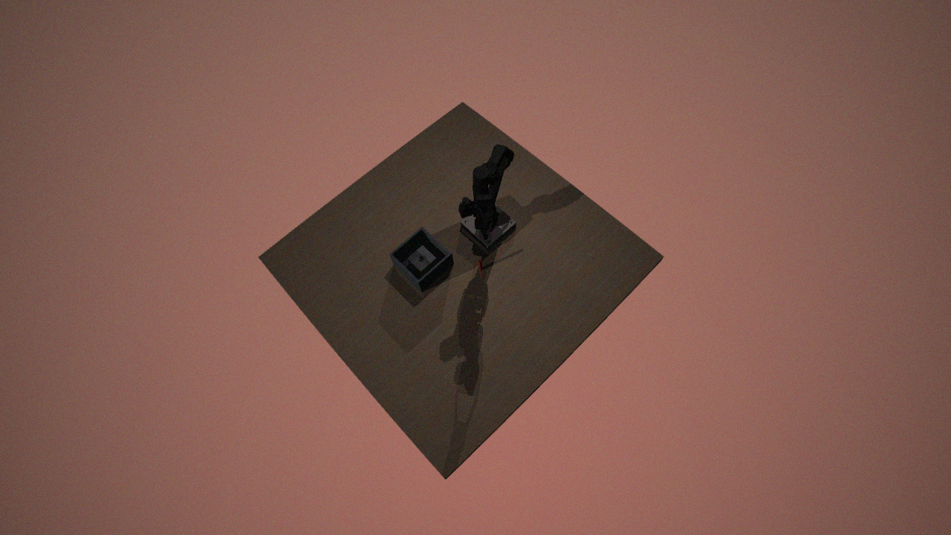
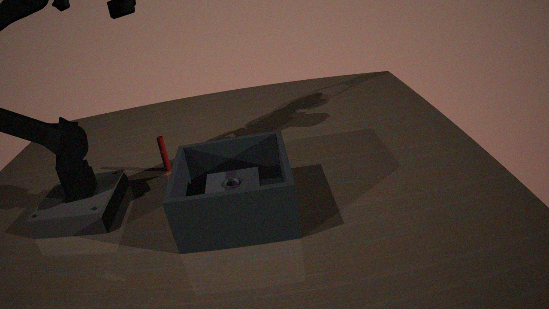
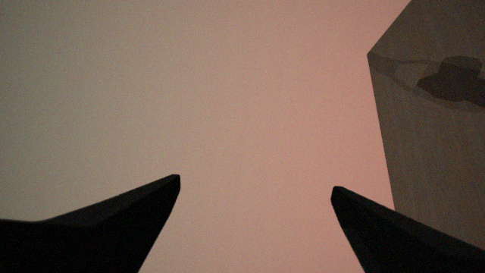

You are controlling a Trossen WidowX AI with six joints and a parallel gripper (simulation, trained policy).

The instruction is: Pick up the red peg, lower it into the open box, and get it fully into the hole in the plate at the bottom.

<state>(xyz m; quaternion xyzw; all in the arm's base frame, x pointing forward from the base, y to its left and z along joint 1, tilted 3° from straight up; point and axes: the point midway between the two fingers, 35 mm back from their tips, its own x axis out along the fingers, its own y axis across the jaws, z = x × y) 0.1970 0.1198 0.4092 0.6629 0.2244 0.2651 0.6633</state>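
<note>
Right now the red peg is 410 mm below my gripper tip, 70 mm to the right of it and 40 mm behind it. Round my gripper tip: grey plate (400 mm below, 290 mm to the right, 80 mm ahead); then dark box (420 mm below, 290 mm to the right, 80 mm ahead).
</note>
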